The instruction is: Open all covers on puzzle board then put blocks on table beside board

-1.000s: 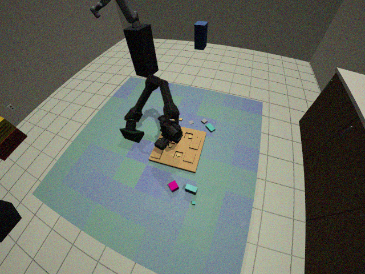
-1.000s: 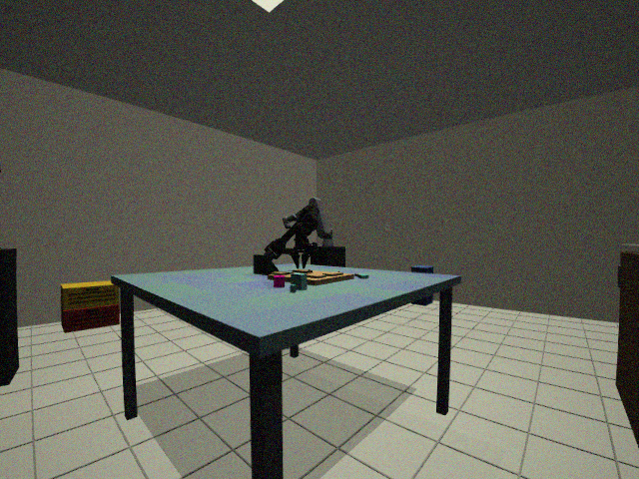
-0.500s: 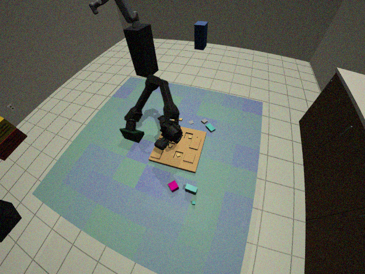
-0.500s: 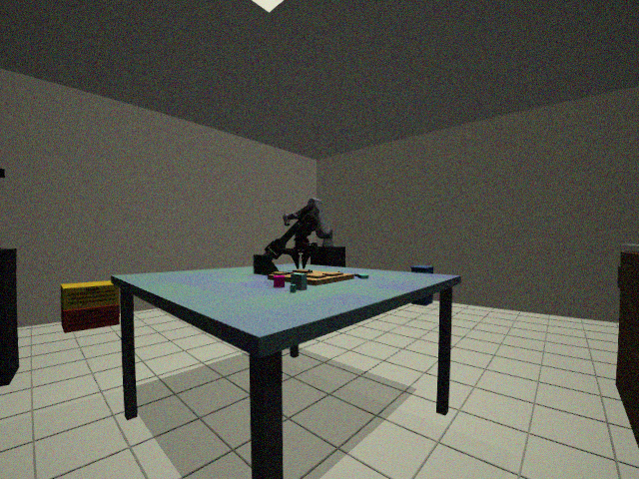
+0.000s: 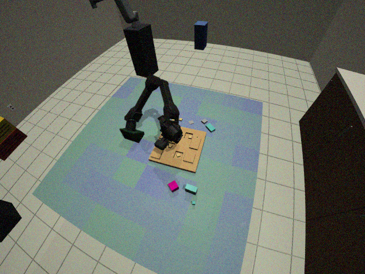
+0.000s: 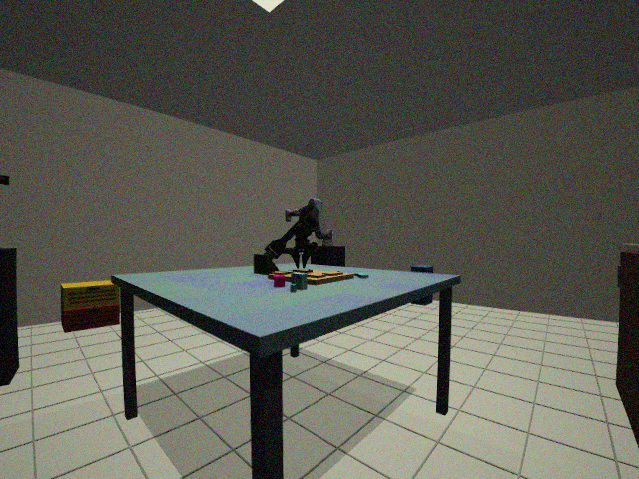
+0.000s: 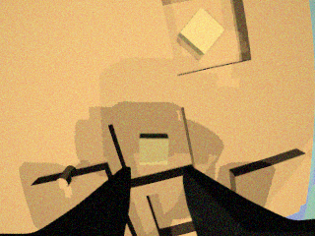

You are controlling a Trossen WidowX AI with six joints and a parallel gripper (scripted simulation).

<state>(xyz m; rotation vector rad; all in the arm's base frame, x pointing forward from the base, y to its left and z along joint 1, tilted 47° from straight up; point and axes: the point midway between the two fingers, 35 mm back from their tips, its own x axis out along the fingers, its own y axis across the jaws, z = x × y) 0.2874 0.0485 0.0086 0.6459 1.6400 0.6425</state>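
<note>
The tan puzzle board lies 50 mm ahead of my gripper tip, 10 mm to the left of it and 30 mm below it. Round my gripper tip: cyan block: 250 mm ahead, 190 mm to the right, 20 mm below; oblong orange block: 100 mm behind, 190 mm to the left, 40 mm below; magenta block: 150 mm ahead, 220 mm to the right, 30 mm below.
</note>
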